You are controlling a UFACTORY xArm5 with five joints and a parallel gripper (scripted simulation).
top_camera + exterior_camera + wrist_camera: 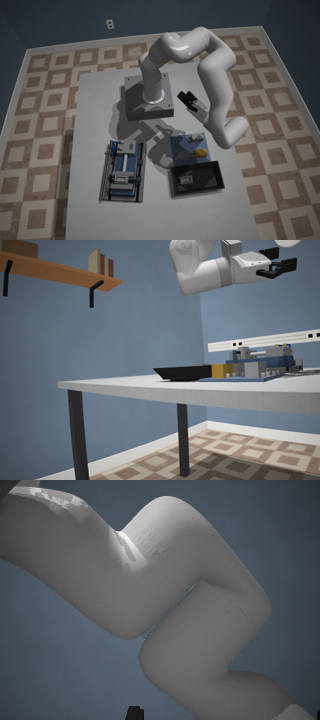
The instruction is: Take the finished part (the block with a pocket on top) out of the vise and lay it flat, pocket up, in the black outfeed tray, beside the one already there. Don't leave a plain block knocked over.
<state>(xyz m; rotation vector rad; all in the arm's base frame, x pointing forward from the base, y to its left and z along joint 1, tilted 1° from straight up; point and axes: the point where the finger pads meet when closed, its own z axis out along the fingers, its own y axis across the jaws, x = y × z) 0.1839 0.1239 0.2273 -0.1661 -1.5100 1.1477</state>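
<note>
The blue vise is 20 cm ahead of my hand, 31 cm to the right of it and 27 cm below it. Also, from my hand: plain grey block 17 cm ahead, 2 cm to the right, 28 cm below; then yellow block 17 cm ahead, 7 cm to the left, 28 cm below; then blue fixture plate 13 cm ahead, 2 cm to the left, 31 cm below.
</note>
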